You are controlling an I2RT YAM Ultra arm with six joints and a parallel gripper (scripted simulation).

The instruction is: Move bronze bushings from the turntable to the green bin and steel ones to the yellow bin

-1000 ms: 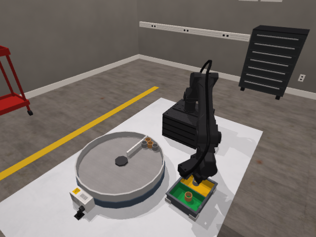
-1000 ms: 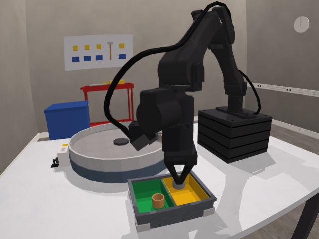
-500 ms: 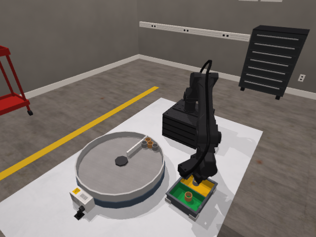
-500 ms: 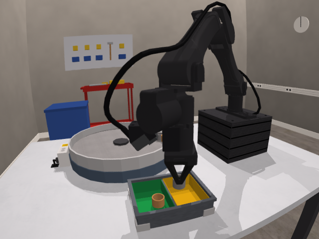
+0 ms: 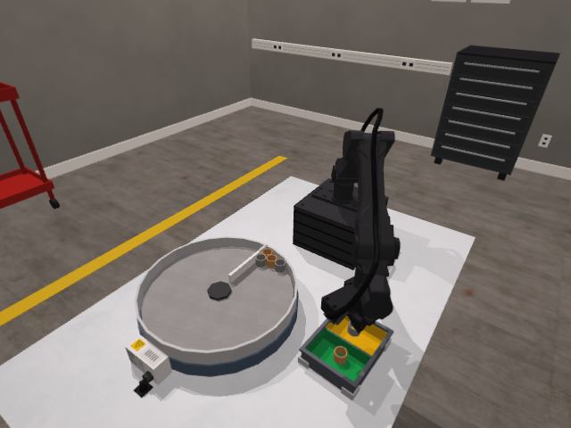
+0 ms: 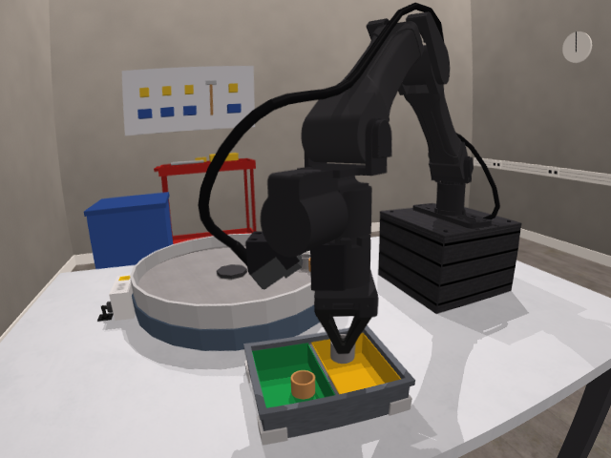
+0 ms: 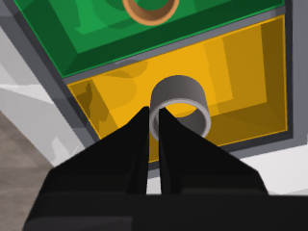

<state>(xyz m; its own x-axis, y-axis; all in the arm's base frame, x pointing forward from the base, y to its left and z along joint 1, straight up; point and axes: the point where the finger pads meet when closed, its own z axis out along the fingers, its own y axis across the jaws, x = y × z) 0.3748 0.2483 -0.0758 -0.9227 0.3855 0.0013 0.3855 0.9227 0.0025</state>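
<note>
The dark grey tray lies 20 mm ahead of my hand, 20 mm to the right of it and 60 mm below it. Also, from my hand: turntable 90 mm ahead, 370 mm to the right, 30 mm below; then green bin 60 mm ahead, 20 mm to the right, 70 mm below; then yellow bin 20 mm behind, 10 mm to the right, 70 mm below.
</note>
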